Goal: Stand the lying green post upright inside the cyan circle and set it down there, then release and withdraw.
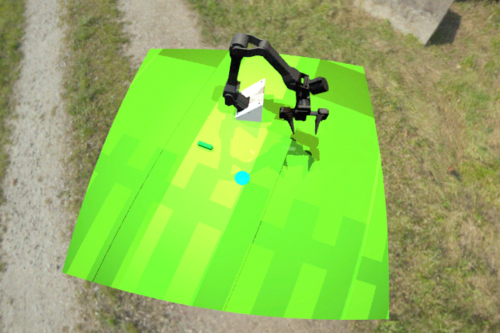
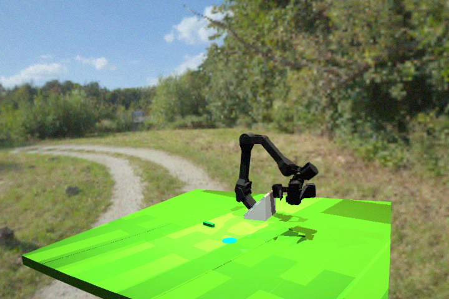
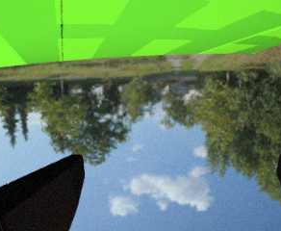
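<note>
Right now the green post is 10 mm ahead of my gripper tip, 400 mm to the right of it and 150 mm below it. From my gripper tip the other things lie so: cyan circle: 140 mm ahead, 220 mm to the right, 160 mm below.
</note>
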